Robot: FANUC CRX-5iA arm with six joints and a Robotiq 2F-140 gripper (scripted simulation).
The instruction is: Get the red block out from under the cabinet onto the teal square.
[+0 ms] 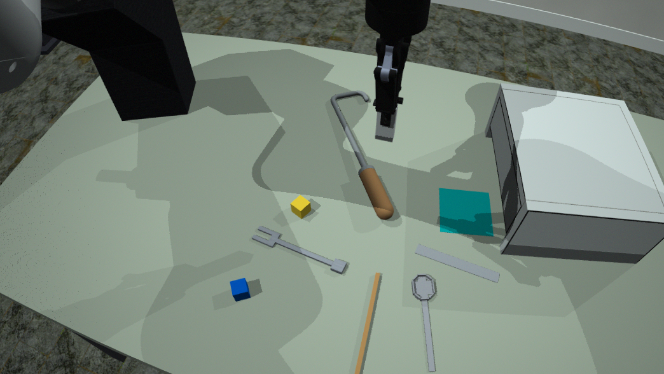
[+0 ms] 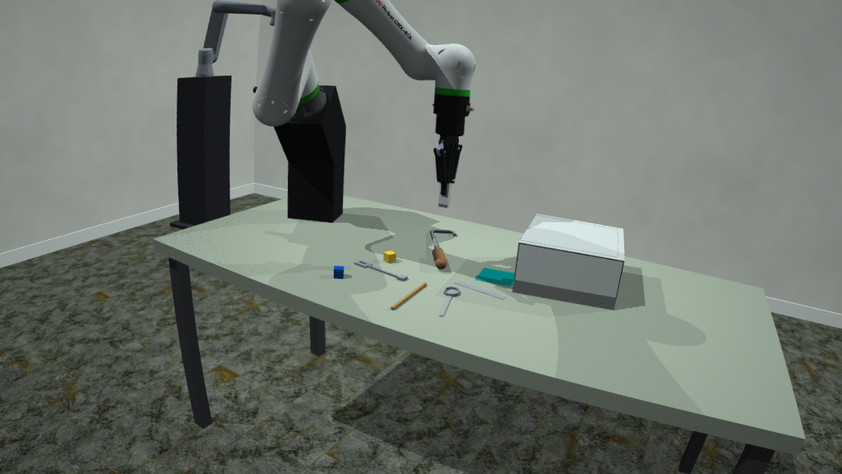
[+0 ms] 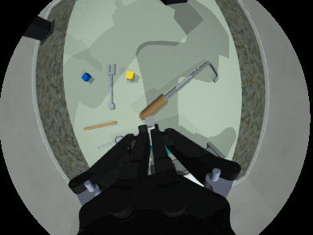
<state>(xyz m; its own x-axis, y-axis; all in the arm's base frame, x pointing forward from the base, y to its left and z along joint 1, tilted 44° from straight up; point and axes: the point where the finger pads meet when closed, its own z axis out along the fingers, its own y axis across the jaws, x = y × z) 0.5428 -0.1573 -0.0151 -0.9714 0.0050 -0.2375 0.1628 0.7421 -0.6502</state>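
My hand is 190 mm above the yellow cube, 140 mm past it and 30 mm to the left of it. Also, from my hand: teal square (200 mm below, 170 mm ahead); then flat grey bar (200 mm below, 140 mm ahead, 110 mm to the right); then grey fork tool (200 mm below, 120 mm to the right, 120 mm behind).
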